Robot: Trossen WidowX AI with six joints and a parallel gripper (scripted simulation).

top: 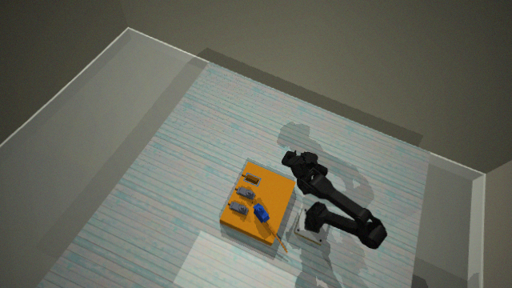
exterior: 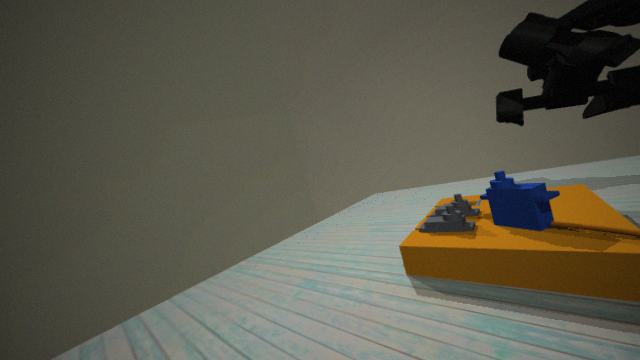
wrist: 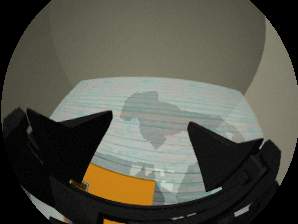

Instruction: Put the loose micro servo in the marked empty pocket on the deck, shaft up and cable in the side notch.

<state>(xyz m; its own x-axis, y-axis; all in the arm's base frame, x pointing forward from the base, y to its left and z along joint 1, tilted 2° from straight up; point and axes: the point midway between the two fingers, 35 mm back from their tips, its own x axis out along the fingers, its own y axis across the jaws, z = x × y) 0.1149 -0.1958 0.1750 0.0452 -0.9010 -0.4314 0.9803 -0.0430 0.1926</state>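
The orange deck lies 210 mm to the left of my gripper tip, 150 mm below it and 90 mm ahead of it.
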